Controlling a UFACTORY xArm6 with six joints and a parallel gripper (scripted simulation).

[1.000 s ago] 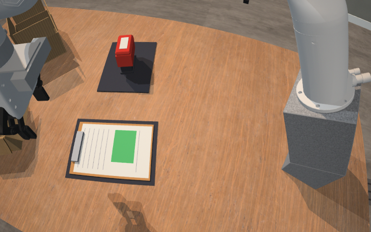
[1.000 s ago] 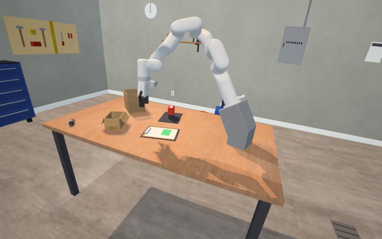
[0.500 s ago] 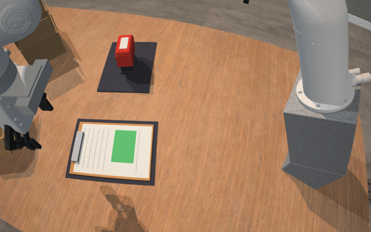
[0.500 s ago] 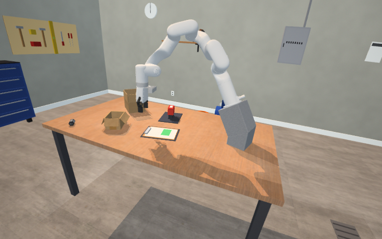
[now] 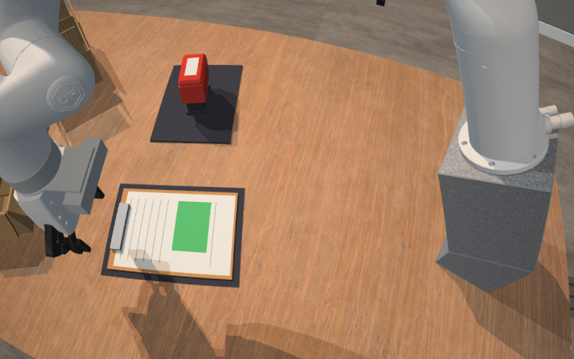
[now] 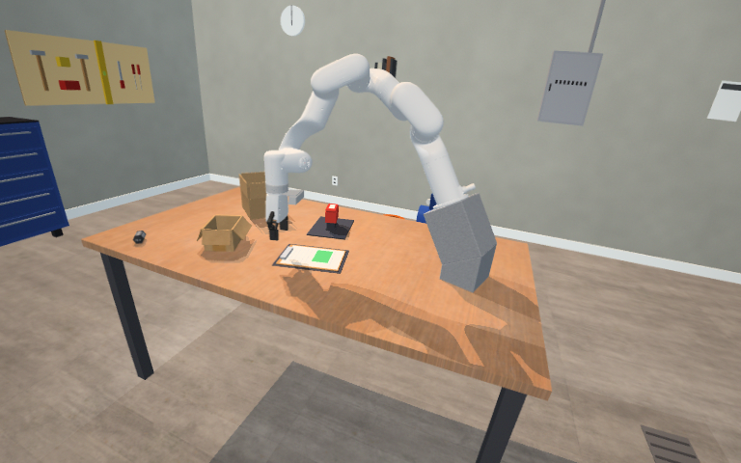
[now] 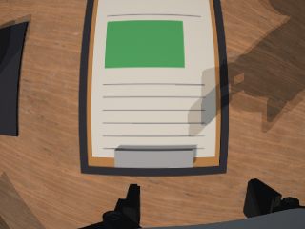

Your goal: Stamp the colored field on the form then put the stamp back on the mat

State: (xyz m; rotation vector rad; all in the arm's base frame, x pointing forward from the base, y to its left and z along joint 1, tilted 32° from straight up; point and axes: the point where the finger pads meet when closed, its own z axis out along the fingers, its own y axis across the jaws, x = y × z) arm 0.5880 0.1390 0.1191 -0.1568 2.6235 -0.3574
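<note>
My hand is 10 cm past the red stamp, 34 cm to the left of it and 5 cm above it. Round my hand: clipboard (10 cm behind, 4 cm to the right, 10 cm below); then dark mat (10 cm behind, 34 cm to the right, 10 cm below); then small dark object (58 cm ahead, 3 cm to the left, 9 cm below).
</note>
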